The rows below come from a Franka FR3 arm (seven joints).
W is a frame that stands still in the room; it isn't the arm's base.
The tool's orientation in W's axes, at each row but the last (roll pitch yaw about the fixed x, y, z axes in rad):
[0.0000 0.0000 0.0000]
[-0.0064 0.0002 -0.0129]
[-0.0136 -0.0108 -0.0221]
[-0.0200 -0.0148 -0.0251]
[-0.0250 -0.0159 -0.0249]
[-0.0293 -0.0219 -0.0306]
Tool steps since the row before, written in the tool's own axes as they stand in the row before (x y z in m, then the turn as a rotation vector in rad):
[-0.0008 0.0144 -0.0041 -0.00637 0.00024 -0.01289]
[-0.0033 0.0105 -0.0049 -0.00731 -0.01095 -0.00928]
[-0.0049 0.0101 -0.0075 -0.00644 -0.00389 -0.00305]
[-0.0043 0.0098 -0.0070 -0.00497 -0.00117 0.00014]
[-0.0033 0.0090 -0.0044 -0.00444 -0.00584 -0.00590]
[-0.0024 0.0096 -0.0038 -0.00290 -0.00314 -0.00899]
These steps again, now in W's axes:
[-0.0008 0.0144 -0.0041 -0.00637 0.00024 -0.01289]
[-0.0032 0.0105 -0.0050 -0.00745 -0.01091 -0.00921]
[-0.0046 0.0101 -0.0077 -0.00649 -0.00379 -0.00307]
[-0.0039 0.0098 -0.0073 -0.00500 -0.00104 0.00009]
[-0.0030 0.0090 -0.0047 -0.00450 -0.00588 -0.00582]
[-0.0020 0.0096 -0.0041 -0.00281 -0.00332 -0.00896]

